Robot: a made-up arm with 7 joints.
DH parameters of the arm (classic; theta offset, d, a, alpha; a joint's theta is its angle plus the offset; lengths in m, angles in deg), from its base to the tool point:
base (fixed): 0 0 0 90
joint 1: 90 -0.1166 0 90
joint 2: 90 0 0 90
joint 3: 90 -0.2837 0 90
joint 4: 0 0 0 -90
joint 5: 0 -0.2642 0 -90
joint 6: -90 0 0 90
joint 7: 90 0 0 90
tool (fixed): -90 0 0 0
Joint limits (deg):
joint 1: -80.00..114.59
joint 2: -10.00..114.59
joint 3: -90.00..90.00
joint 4: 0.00..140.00
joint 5: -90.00..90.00
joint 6: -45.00..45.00
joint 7: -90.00..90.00
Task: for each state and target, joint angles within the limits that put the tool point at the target. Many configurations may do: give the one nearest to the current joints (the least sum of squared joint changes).
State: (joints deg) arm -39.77 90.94 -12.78 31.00 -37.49 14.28 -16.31
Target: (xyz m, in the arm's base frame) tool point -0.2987 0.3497 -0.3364
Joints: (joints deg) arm -62.09 40.83 -32.20 44.76 -37.49 14.28 -16.31
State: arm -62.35 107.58 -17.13 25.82 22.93 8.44 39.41
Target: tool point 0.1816 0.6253 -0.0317
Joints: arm -74.41 110.41 -15.11 18.12 22.93 8.44 39.41
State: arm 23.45 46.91 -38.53 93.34 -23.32 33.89 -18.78
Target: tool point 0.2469 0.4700 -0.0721
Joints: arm 22.91 89.23 -38.36 74.22 -23.32 33.89 -18.78
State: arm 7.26 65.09 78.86 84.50 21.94 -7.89 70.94
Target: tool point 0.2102 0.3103 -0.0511
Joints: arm -0.97 43.29 27.19 116.11 21.94 -7.89 70.94
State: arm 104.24 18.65 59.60 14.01 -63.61 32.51 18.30
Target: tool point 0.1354 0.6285 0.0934
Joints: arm 108.58 63.29 62.93 22.18 -63.61 32.51 18.30
